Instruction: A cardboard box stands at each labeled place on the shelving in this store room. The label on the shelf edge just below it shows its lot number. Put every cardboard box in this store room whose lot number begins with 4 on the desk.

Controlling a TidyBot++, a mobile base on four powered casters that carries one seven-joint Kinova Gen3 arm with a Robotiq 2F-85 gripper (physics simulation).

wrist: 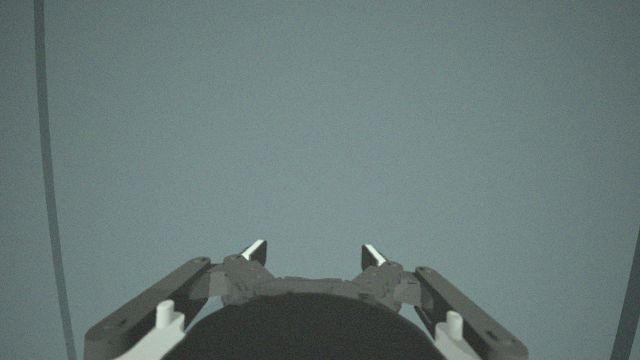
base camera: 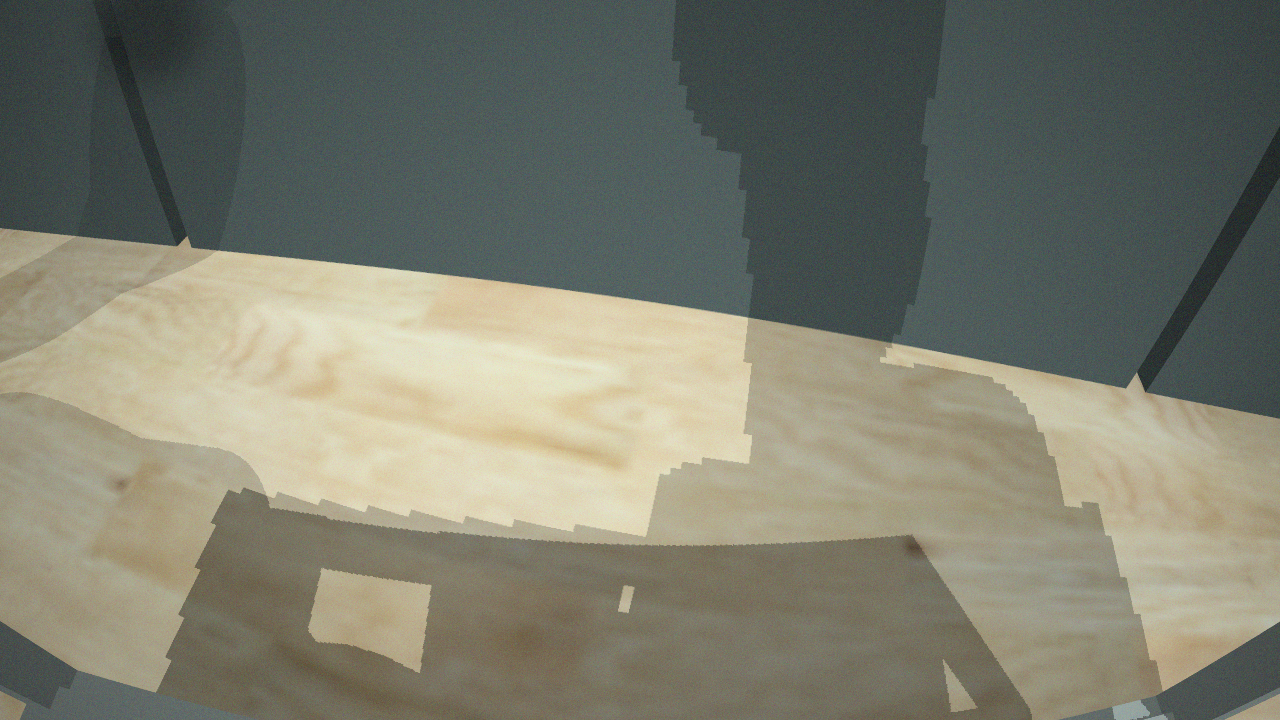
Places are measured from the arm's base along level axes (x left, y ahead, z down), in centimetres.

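Where they show: gripper, between the fingertips: (wrist: 314, 253).
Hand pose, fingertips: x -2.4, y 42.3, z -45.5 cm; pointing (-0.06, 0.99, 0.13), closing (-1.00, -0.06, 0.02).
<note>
After its pixels a point has its place.
My gripper (wrist: 314, 253) @(y 42.3, x -2.4, z -45.5 cm) is open and empty in the wrist view, its two fingertips wide apart in front of a flat grey-blue surface. That surface (wrist: 320, 125) @(y 51.4, x -3.2, z -59.0 cm) (base camera: 465, 161) @(y 54.1, x 11.7, z 28.9 cm) fills the background of the wrist view and stands upright along the top of the base camera view. It looks like closed panels of tall furniture, with dark gaps between them. No cardboard box, lot label or desk shows in either view.
The pale wood floor (base camera: 402, 385) @(y 42.6, x 15.1, z 39.6 cm) meets the foot of the grey panels close in front of the base. Dark seams (base camera: 143, 134) @(y 61.3, x 47.7, z 26.5 cm) (wrist: 47, 165) @(y 61.1, x 47.8, z -52.2 cm) run up the panels at left and right. Shadows of the robot fall on the floor and the panels.
</note>
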